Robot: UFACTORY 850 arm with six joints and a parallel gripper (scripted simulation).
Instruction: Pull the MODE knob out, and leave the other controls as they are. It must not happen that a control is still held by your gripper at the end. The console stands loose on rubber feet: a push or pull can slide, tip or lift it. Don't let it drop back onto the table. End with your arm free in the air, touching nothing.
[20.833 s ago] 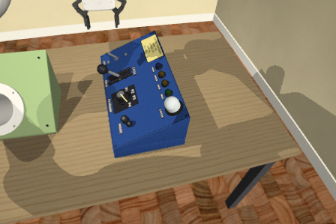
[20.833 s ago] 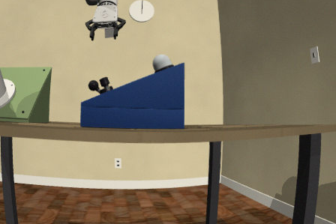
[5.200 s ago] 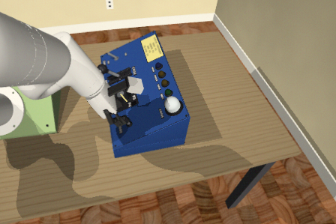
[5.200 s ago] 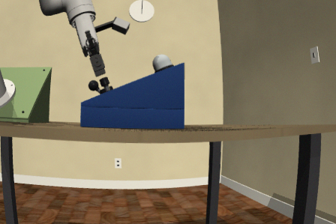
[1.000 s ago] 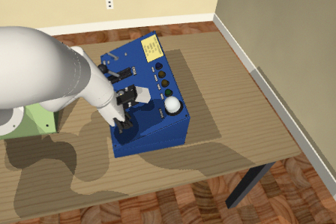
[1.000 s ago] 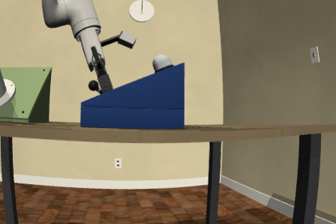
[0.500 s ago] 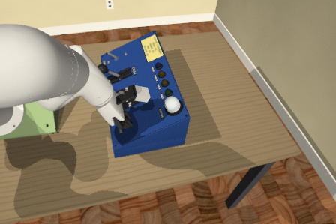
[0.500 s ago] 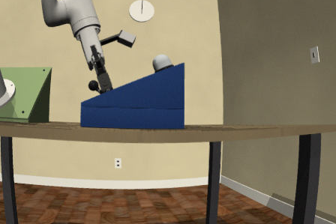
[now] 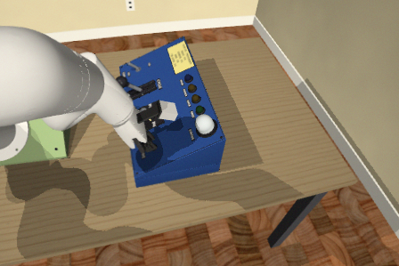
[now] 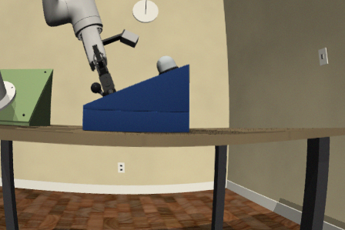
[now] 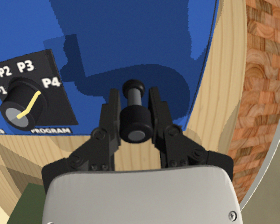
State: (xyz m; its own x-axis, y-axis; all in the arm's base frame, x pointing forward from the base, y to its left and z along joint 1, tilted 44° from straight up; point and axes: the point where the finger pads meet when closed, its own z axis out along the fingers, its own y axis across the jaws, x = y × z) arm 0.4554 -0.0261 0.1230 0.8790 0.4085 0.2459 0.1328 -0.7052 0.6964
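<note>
My hand is right at the black mode knob. Round my hand: blue sloped console: 10 mm ahead, 180 mm to the left, 40 mm below; then program selector: 110 mm to the left, 20 mm below; then black ball lever: 50 mm behind, 240 mm to the left.
</note>
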